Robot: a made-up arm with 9 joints. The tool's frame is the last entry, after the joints. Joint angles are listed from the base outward.
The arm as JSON. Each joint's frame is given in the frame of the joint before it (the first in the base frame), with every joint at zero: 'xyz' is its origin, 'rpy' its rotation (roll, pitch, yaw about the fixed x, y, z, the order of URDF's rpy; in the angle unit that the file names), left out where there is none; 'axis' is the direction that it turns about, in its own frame. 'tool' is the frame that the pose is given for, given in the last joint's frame.
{
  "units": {
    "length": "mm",
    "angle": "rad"
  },
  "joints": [
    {
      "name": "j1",
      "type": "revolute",
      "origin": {
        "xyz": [
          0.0,
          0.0,
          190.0
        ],
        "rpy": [
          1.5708,
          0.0,
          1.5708
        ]
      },
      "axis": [
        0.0,
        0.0,
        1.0
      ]
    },
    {
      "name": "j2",
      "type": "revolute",
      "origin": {
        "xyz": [
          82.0,
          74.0,
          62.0
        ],
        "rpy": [
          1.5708,
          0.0,
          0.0
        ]
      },
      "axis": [
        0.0,
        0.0,
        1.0
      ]
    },
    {
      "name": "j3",
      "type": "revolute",
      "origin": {
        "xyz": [
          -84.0,
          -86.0,
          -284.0
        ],
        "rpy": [
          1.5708,
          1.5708,
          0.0
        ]
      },
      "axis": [
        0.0,
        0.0,
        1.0
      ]
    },
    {
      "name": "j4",
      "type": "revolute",
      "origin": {
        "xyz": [
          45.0,
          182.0,
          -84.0
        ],
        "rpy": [
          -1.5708,
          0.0,
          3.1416
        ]
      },
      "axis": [
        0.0,
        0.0,
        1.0
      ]
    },
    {
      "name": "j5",
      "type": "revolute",
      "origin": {
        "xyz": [
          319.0,
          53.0,
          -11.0
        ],
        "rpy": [
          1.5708,
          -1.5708,
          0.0
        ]
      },
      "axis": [
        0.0,
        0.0,
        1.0
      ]
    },
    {
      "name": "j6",
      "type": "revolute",
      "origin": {
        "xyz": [
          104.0,
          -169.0,
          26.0
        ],
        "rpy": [
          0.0,
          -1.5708,
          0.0
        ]
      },
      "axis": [
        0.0,
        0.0,
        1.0
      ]
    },
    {
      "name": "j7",
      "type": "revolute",
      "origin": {
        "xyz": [
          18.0,
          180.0,
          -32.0
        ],
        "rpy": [
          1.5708,
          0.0,
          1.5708
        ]
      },
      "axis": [
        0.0,
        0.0,
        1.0
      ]
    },
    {
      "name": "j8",
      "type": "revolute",
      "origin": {
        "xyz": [
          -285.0,
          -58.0,
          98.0
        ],
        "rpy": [
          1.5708,
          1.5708,
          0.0
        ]
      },
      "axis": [
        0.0,
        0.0,
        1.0
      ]
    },
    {
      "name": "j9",
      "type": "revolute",
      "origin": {
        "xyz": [
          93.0,
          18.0,
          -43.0
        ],
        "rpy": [
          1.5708,
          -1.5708,
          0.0
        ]
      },
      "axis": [
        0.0,
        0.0,
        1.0
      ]
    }
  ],
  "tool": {
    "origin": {
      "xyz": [
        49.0,
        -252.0,
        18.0
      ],
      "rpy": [
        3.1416,
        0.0,
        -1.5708
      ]
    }
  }
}
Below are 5 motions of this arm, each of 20 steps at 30 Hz.
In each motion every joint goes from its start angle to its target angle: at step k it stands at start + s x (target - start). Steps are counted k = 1, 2, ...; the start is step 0. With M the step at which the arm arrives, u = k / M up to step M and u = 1 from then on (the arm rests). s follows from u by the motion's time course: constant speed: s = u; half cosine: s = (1 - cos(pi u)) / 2; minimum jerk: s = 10 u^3 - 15 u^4 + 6 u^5.
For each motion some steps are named. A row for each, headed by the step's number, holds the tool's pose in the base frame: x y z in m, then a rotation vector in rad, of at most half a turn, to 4 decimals.
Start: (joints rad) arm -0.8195 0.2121 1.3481 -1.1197 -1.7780 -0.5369 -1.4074 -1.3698 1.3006
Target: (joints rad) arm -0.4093 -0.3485 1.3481 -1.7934 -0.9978 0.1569 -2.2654 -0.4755 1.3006
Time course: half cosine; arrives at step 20
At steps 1, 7, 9, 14, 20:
1: 0.0390 -0.0051 0.0243 0.4941 0.1666 -1.1262
7: 0.0102 0.0665 0.0457 0.8414 0.2493 -1.1769
9: 0.0004 0.0938 0.0715 1.0545 0.2763 -1.2382
14: -0.0063 0.1044 0.1534 1.6017 0.2470 -1.5045
20: -0.0064 0.0736 0.1934 1.8826 0.1452 -1.7205

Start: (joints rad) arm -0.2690 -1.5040 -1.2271 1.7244 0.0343 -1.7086 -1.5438 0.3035 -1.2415
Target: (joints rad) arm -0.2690 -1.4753 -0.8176 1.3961 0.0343 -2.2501 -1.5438 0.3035 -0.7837
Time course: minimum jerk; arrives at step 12
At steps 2, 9, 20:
2: -0.1509 0.7148 0.5412 -0.1105 2.7178 -0.0370
9: -0.2376 0.6567 0.3373 -0.4343 2.2776 -0.1952
20: -0.2407 0.6462 0.3114 -0.4656 2.2229 -0.2197

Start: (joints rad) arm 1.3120 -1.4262 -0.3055 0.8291 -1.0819 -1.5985 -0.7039 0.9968 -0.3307
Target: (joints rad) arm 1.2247 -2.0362 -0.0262 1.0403 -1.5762 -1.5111 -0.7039 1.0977 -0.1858
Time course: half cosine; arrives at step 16
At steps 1, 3, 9, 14, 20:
1: -0.1547 0.0517 0.5367 -1.5249 0.0271 1.4671
3: -0.1630 0.0560 0.5344 -1.5615 -0.0519 1.4200
9: -0.2332 0.0723 0.5066 -1.7752 -0.6246 1.0783
14: -0.2907 0.0680 0.4656 -1.8776 -1.0604 0.8142
20: -0.2966 0.0668 0.4600 -1.8854 -1.1071 0.7854

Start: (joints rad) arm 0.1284 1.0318 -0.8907 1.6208 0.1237 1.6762 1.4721 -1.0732 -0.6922
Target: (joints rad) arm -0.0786 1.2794 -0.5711 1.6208 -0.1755 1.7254 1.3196 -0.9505 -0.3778
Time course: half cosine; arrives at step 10
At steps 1, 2, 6, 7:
1: -0.1381 -0.5475 0.1512 0.6543 1.2228 -0.5366
2: -0.1444 -0.5642 0.1686 0.6067 1.2177 -0.5761
6: -0.1936 -0.6657 0.3362 0.2346 1.1751 -0.8675
7: -0.2048 -0.6813 0.3840 0.1431 1.1639 -0.9342

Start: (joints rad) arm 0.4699 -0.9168 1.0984 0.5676 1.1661 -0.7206 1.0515 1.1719 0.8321
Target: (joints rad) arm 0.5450 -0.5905 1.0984 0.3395 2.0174 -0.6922 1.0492 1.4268 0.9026
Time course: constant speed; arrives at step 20
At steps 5, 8, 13, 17, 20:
5: -0.0403 -0.1662 0.2754 0.9731 1.9070 -1.0004
8: -0.0681 -0.1403 0.2506 1.1095 1.7747 -1.1291
13: -0.1048 -0.0933 0.2102 1.3057 1.5290 -1.3516
17: -0.1261 -0.0550 0.1781 1.4322 1.3098 -1.5326
20: -0.1381 -0.0271 0.1540 1.5078 1.1324 -1.6672

